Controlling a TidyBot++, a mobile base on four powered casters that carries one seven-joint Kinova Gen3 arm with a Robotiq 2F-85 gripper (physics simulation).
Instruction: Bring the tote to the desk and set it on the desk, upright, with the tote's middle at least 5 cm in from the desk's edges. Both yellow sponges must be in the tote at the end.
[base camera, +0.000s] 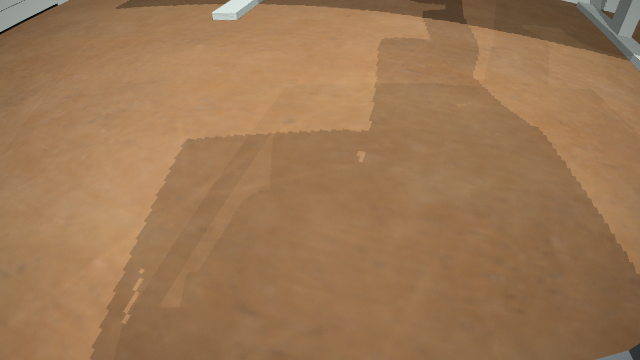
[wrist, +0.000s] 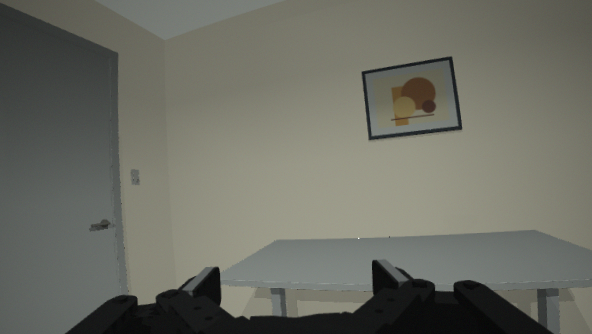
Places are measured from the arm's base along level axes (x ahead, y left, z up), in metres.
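Pixels of known places: gripper, fingertip midpoint: (wrist: 296, 281).
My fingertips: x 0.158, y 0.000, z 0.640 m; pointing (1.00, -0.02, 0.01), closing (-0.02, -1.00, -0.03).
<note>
Behind a point stands the place of what it marks.
The desk (wrist: 450, 260) @[x 1.095, y -0.626, z 0.323 m] shows in the wrist view at the lower right, a wide grey top on legs against the far wall. My gripper (wrist: 296, 281) @[x 0.158, y 0.000, z 0.640 m] is open at the bottom of the wrist view. Its two fingers stand wide apart with no object between them, and the desk top shows beyond them, some way ahead. The tote and the yellow sponges do not show in the base camera view or the wrist view.
In the base camera view a pale floor bar (base camera: 232, 11) lies at the top and a grey leg frame (base camera: 607, 30) @[x 1.101, y -1.031, z -0.377 m] stands at the top right. Shadows cross the brown floor (base camera: 75, 175) @[x 0.501, y 0.382, z -0.397 m]. A grey door (wrist: 55, 165) @[x 1.447, y 1.312, z 0.891 m] is at left; a framed picture (wrist: 417, 92) @[x 1.602, y -0.810, z 1.180 m] hangs above the desk.
</note>
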